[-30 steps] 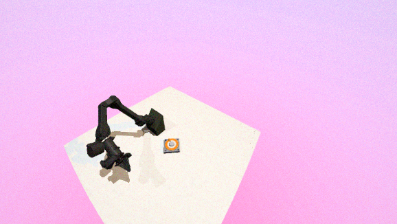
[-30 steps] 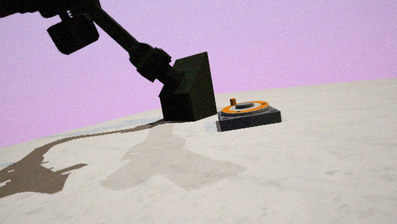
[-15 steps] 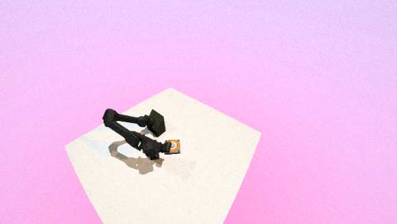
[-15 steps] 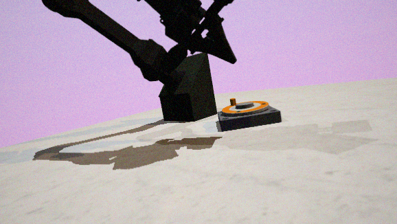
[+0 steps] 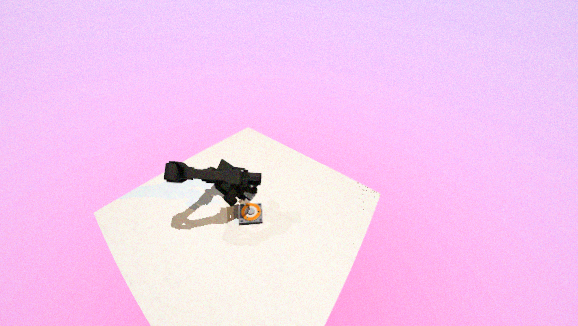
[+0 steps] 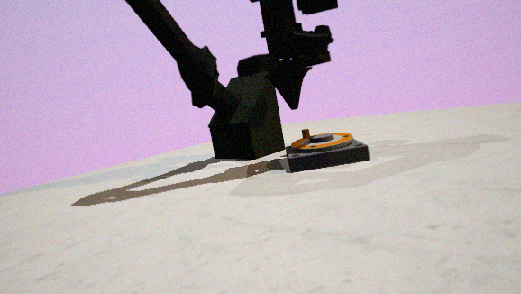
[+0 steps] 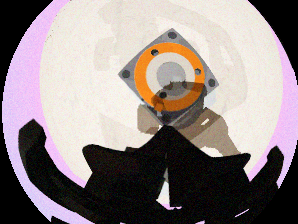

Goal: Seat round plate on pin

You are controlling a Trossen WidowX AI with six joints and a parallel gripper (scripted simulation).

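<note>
My gripper tip is now 70 mm above the square base and 50 mm short of it.
</note>
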